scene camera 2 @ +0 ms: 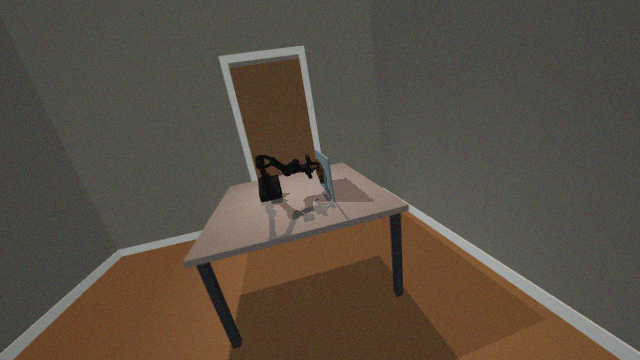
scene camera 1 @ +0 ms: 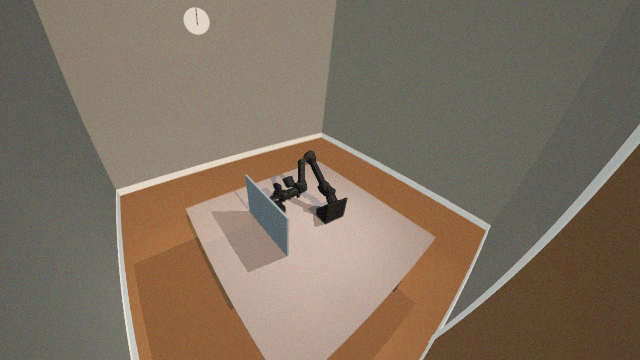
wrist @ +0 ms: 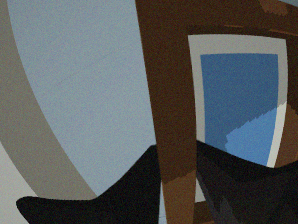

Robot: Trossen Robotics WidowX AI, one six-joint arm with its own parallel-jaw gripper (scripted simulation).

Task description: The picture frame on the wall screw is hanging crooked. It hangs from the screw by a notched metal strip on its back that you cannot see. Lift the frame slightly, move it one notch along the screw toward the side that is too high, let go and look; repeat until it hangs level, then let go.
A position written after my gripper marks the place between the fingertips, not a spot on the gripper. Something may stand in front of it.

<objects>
My gripper (wrist: 173, 148) carries a picture frame (wrist: 216, 78).
</objects>
